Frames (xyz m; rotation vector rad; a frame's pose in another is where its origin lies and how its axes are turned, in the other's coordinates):
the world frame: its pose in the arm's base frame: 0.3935 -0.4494 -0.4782 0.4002 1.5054 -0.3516
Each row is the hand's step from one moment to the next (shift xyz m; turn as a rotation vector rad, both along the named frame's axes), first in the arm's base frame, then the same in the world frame.
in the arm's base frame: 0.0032 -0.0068 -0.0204 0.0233 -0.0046 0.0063
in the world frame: 0.0204 -0.0053 0.0055 -0.0055 0.0069 0.0229
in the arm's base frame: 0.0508 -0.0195 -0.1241 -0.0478 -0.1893 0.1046
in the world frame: 0.1255 0.0016 0.0511 -0.1106 -0.1859 0.0479
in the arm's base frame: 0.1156 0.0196 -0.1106 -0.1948 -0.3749 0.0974
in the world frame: 0.1154 0.0667 0.0907 -0.1131 -0.4185 0.0035
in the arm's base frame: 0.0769 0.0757 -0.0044 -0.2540 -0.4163 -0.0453
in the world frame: 0.0090 0.1025 0.0329 0.0262 -0.4879 -0.0331
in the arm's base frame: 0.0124 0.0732 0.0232 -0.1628 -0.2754 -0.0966
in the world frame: -0.0211 0.0714 -0.0224 0.0841 -0.3229 -0.0188
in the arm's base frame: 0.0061 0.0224 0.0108 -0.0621 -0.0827 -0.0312
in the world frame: -0.0101 0.0231 -0.0047 0.0269 -0.1032 -0.0174
